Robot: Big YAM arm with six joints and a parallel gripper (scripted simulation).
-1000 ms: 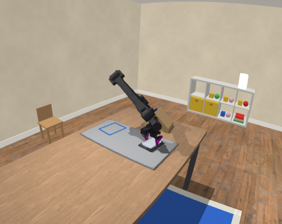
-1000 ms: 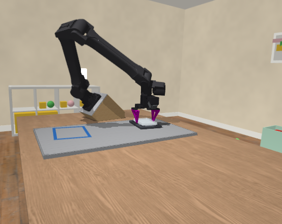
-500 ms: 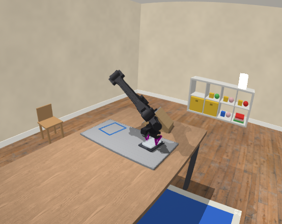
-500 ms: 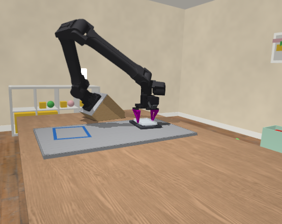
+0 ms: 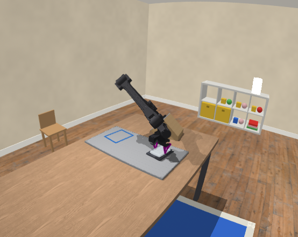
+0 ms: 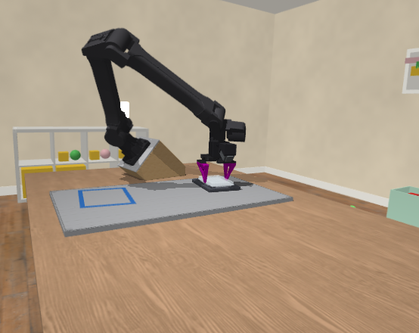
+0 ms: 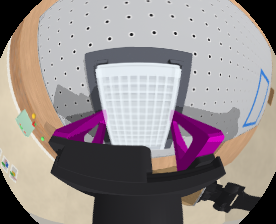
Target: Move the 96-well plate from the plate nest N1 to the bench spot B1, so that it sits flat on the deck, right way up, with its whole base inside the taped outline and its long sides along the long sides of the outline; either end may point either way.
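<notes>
My hand is 20 mm above the dark plate nest. From my hand the other things lie so: white 96-well plate: 10 mm below.
</notes>
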